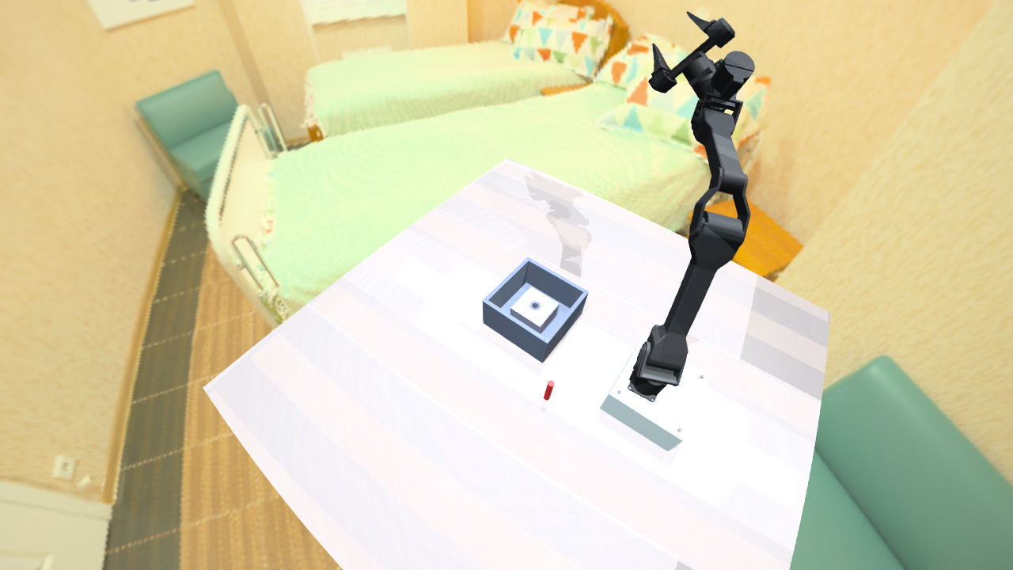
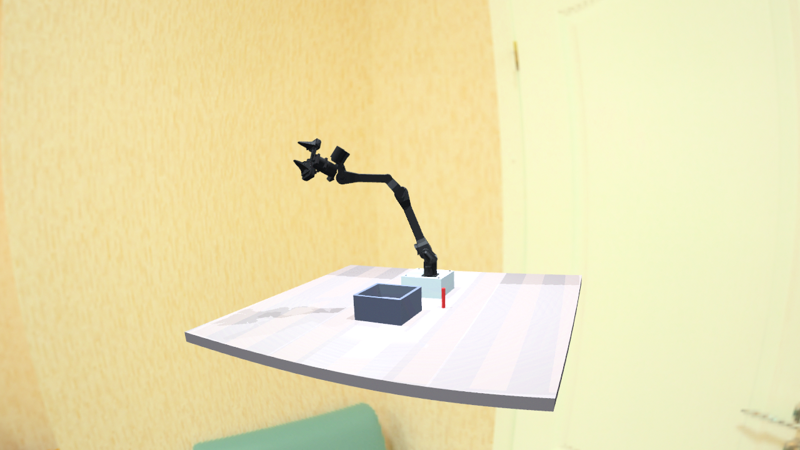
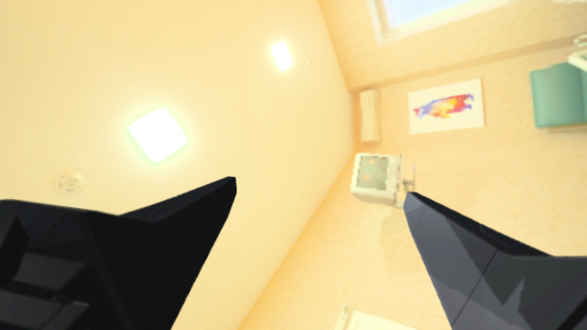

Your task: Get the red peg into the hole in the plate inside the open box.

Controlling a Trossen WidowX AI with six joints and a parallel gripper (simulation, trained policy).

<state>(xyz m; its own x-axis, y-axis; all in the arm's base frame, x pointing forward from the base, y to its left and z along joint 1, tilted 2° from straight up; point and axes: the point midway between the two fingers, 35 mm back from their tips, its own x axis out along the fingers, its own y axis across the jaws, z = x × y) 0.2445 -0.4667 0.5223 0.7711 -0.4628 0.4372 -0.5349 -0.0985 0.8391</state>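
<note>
Right now my gripper tip is 600 mm above the red peg, 580 mm to the right of it and 80 mm past it. Round my gripper tip: blue-grey box 610 mm below, 400 mm to the left, 60 mm ahead.
</note>
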